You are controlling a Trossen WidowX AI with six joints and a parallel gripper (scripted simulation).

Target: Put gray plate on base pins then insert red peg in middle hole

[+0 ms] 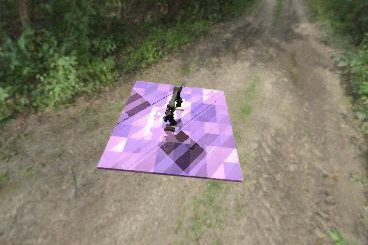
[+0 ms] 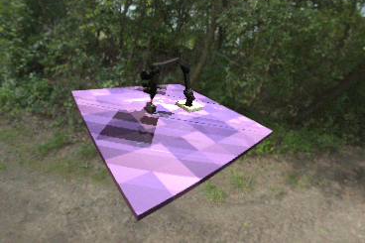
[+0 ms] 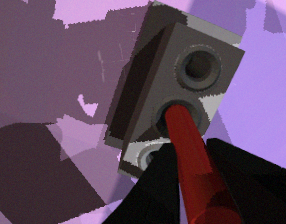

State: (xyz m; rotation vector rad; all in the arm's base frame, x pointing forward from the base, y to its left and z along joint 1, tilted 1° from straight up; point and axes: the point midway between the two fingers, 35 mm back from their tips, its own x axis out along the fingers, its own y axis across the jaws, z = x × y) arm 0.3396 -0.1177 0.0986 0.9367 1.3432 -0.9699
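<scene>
My gripper tip is right at the red peg. The rest, counted from my gripper tip: gray plate: 5 cm below; pin base: 9 cm below.
</scene>
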